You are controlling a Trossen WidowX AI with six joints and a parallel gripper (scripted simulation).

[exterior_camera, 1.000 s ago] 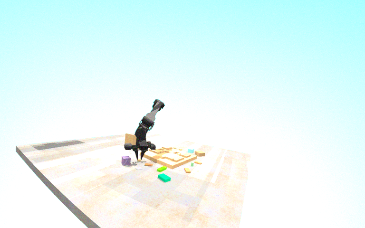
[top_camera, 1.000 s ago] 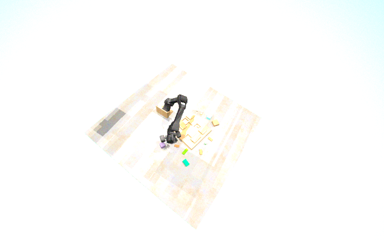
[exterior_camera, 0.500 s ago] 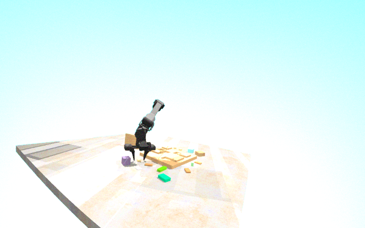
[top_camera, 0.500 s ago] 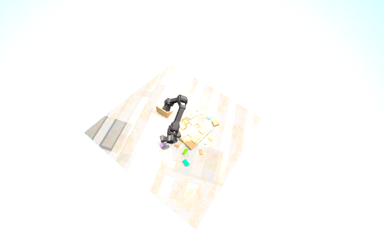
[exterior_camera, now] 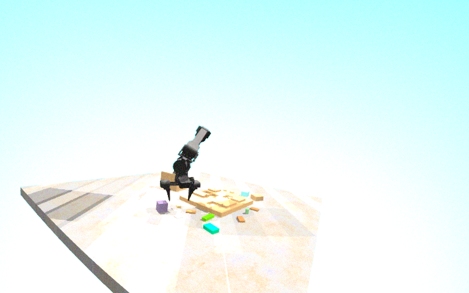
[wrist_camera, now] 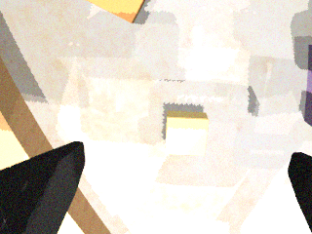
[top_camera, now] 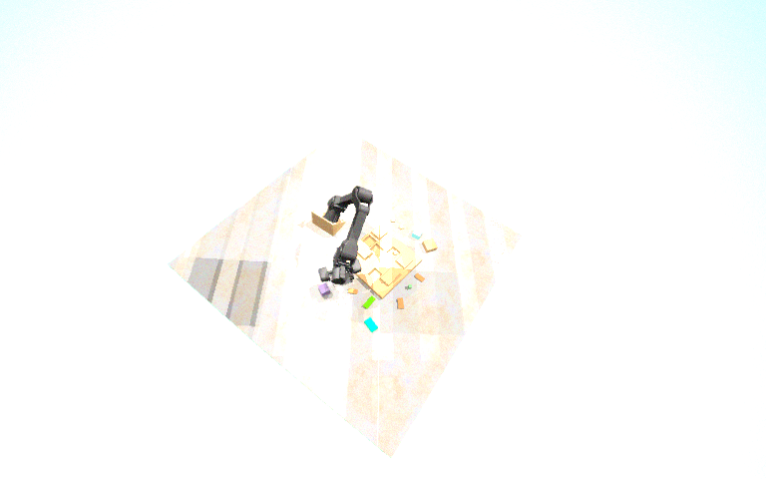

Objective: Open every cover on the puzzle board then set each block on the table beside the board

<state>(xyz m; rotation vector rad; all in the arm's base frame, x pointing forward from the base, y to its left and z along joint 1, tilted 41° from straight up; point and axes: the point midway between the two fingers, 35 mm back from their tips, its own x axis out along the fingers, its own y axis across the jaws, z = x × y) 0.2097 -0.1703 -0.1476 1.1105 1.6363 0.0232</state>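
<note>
Now: the tan puzzle board 11 cm ahead of my gripper tip, 22 cm to the left of it and 1 cm below it. From my gripper tip the other things lie so: purple cube: 3 cm behind, 8 cm to the right, 1 cm below; teal block: 24 cm ahead, 11 cm to the right, 2 cm below; bright green bar: 18 cm ahead, 2 cm to the right, 3 cm below.
</note>
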